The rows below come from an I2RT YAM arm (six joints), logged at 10 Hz.
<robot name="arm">
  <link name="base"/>
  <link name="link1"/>
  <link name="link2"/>
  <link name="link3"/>
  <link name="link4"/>
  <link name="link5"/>
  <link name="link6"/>
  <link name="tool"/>
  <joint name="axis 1" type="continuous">
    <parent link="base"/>
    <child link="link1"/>
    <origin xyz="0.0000 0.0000 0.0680" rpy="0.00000 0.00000 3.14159"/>
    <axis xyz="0 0 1"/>
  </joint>
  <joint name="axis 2" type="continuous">
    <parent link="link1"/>
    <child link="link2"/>
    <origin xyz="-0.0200 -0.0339 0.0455" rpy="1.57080 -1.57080 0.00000"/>
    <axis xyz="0 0 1"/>
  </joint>
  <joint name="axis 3" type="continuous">
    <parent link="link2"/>
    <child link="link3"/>
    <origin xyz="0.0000 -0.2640 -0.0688" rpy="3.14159 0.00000 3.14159"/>
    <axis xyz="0 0 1"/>
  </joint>
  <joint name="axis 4" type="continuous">
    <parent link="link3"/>
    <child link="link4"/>
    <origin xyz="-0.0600 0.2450 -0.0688" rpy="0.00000 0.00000 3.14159"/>
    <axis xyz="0 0 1"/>
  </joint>
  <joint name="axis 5" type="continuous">
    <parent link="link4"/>
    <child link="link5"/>
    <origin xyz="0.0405 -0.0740 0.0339" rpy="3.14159 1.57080 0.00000"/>
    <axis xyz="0 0 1"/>
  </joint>
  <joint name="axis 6" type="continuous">
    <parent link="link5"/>
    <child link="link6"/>
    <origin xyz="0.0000 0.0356 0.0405" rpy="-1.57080 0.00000 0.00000"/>
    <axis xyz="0 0 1"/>
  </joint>
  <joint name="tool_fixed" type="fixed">
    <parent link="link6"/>
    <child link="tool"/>
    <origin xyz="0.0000 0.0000 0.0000" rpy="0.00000 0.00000 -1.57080"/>
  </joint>
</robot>
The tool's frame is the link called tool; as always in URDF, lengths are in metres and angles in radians. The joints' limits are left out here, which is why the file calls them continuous.
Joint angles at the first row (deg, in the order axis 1, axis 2, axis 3, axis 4, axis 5, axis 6):
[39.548 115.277 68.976 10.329 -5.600 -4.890]
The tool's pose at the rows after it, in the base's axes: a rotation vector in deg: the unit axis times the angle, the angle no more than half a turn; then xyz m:
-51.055, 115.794, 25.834, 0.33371, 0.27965, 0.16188
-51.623, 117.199, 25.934, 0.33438, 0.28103, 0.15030
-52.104, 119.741, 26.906, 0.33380, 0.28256, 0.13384
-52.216, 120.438, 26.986, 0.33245, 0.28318, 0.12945
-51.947, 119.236, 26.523, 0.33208, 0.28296, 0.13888
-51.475, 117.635, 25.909, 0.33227, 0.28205, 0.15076
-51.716, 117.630, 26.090, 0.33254, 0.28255, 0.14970
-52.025, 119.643, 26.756, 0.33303, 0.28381, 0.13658
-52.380, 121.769, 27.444, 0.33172, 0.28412, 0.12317
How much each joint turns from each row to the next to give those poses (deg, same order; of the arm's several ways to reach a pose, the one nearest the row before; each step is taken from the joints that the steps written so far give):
[-0.064 -0.867 0.719 -0.309 -0.275 -0.133]
[0.061 1.635 0.002 0.174 -0.273 0.149]
[0.135 2.168 -0.131 -0.020 -0.846 0.901]
[0.176 0.458 -0.221 0.042 0.011 0.277]
[0.052 -1.292 0.088 -0.261 0.521 -0.323]
[-0.057 -1.560 0.170 -0.198 0.628 -0.452]
[0.010 0.227 0.093 0.058 -0.218 -0.083]
[0.034 1.859 0.089 -0.049 -0.631 0.684]
[0.089 1.619 -0.334 0.023 -0.652 0.705]

